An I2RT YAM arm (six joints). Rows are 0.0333 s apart.
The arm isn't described. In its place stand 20 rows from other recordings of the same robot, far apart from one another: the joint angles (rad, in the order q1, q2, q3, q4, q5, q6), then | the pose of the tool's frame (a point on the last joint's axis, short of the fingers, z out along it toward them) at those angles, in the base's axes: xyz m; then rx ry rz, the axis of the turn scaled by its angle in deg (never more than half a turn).
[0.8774, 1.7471, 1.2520, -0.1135, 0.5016, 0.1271] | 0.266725 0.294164 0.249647 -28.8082 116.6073 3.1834
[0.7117, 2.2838, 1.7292, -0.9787, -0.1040, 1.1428] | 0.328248 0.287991 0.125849 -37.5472 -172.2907 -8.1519
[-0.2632, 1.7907, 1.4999, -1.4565, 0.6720, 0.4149] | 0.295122 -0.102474 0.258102 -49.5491 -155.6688 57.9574
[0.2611, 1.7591, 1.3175, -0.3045, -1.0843, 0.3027] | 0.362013 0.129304 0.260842 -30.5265 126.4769 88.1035
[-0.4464, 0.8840, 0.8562, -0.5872, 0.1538, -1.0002] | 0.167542 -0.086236 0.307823 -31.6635 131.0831 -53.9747
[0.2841, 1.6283, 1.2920, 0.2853, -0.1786, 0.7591] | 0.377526 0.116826 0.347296 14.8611 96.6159 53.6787
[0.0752, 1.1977, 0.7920, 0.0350, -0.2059, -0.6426] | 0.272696 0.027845 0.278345 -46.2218 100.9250 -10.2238
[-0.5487, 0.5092, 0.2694, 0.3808, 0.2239, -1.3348] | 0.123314 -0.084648 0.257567 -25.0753 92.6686 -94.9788
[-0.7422, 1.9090, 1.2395, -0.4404, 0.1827, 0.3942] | 0.279678 -0.265278 0.159916 85.9714 128.4871 -20.2226
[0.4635, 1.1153, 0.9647, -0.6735, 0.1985, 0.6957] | 0.208031 0.096129 0.293222 21.2137 135.6877 18.0084
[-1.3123, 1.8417, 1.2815, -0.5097, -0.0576, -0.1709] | 0.099805 -0.369444 0.192436 82.7593 131.0314 -23.4872
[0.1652, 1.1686, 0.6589, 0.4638, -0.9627, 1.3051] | 0.245767 0.070596 0.284941 12.0833 112.2927 103.8947
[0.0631, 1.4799, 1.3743, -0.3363, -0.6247, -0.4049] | 0.337001 0.042156 0.366258 -47.0535 101.0781 22.9975
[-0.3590, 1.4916, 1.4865, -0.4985, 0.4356, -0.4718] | 0.310703 -0.132639 0.384137 9.1245 123.7438 -54.2444
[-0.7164, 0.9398, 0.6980, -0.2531, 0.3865, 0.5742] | 0.150040 -0.148436 0.275449 81.4891 85.4746 -27.8681
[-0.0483, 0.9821, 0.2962, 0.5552, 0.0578, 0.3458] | 0.209263 -0.012174 0.210041 21.5383 95.2422 9.8989
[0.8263, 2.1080, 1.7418, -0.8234, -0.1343, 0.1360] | 0.298699 0.331226 0.207175 -56.9427 152.1460 24.1885
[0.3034, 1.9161, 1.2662, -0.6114, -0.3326, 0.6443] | 0.352976 0.122685 0.158902 24.2962 167.2350 37.2563
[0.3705, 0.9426, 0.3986, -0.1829, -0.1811, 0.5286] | 0.171989 0.073686 0.179189 5.2156 136.0680 37.6676
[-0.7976, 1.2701, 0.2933, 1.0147, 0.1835, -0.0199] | 0.161279 -0.174564 0.200333 42.3206 80.4783 -45.0084
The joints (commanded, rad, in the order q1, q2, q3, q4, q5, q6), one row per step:
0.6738, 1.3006, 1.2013, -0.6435, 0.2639, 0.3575
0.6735, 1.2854, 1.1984, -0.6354, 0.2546, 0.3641
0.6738, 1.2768, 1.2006, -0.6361, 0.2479, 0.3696
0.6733, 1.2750, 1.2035, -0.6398, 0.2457, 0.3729
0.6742, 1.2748, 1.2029, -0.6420, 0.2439, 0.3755
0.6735, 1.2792, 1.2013, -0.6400, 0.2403, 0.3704
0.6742, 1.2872, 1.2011, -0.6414, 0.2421, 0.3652
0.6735, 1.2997, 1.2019, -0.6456, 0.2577, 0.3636
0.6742, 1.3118, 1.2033, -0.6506, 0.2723, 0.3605
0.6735, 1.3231, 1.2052, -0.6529, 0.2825, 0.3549
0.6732, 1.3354, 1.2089, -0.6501, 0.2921, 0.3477
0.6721, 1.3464, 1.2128, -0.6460, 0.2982, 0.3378
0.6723, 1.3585, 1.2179, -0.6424, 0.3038, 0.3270
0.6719, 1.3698, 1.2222, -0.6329, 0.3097, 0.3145
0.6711, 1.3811, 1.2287, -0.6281, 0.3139, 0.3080
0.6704, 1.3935, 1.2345, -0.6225, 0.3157, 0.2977
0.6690, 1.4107, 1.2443, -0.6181, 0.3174, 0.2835
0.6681, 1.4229, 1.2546, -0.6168, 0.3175, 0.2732
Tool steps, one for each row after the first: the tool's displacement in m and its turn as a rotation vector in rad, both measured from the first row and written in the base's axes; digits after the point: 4 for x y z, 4 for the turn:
-0.0023, -0.0015, 0.0036, 0.0223, -0.0104, 0.0023
-0.0039, -0.0024, 0.0064, 0.0361, -0.0141, 0.0042
-0.0044, -0.0029, 0.0075, 0.0402, -0.0132, 0.0032
-0.0047, -0.0027, 0.0071, 0.0414, -0.0097, 0.0037
-0.0038, -0.0021, 0.0056, 0.0371, -0.0063, 0.0089
-0.0026, -0.0010, 0.0034, 0.0265, -0.0009, 0.0116
-0.0003, -0.0001, 0.0002, 0.0073, 0.0046, 0.0003
0.0016, 0.0011, -0.0028, -0.0125, 0.0099, -0.0077
0.0037, 0.0020, -0.0052, -0.0293, 0.0133, -0.0121
0.0062, 0.0035, -0.0070, -0.0433, 0.0121, -0.0146
0.0087, 0.0048, -0.0083, -0.0556, 0.0098, -0.0135
0.0111, 0.0066, -0.0096, -0.0685, 0.0077, -0.0101
0.0138, 0.0083, -0.0105, -0.0791, 0.0007, -0.0066
0.0164, 0.0099, -0.0111, -0.0861, -0.0024, -0.0061
0.0191, 0.0117, -0.0122, -0.0952, -0.0044, -0.0013
0.0229, 0.0140, -0.0135, -0.1082, -0.0056, 0.0056
0.0255, 0.0158, -0.0135, -0.1160, -0.0073, 0.0115

